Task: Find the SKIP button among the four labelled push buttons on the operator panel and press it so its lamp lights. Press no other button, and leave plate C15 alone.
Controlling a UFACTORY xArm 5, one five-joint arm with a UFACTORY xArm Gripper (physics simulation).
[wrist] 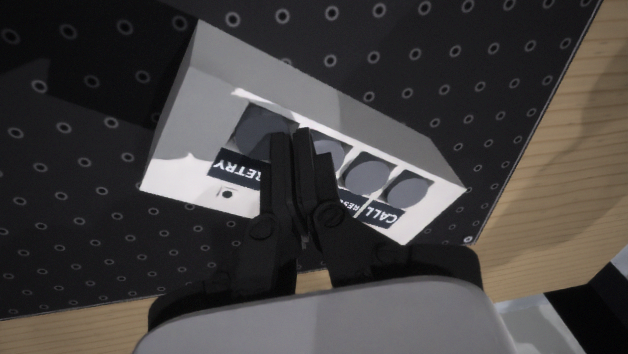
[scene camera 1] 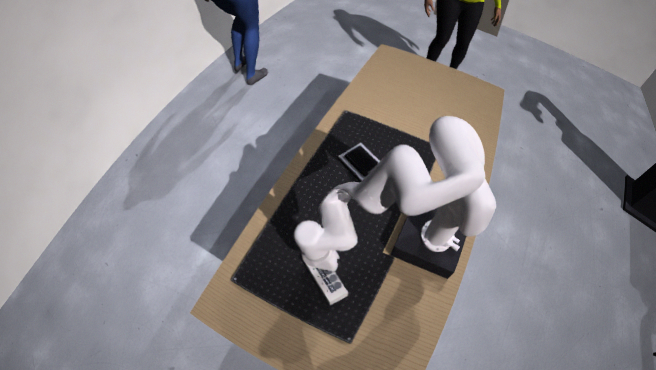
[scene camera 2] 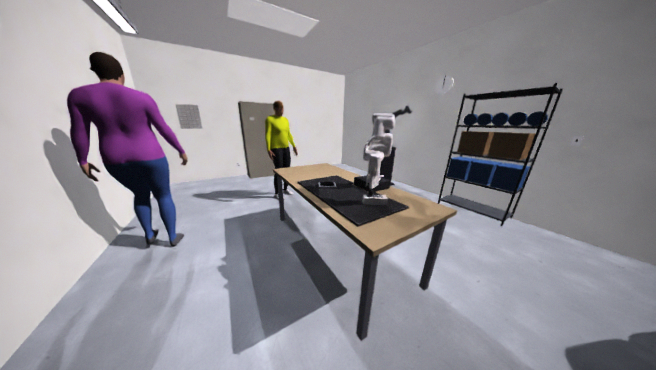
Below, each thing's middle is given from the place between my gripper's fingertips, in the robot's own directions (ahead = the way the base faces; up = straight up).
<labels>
I see my gripper 30 mm to the right of the white operator panel (scene camera 1: 332, 295), 30 mm above it and 20 mm past it.
</labels>
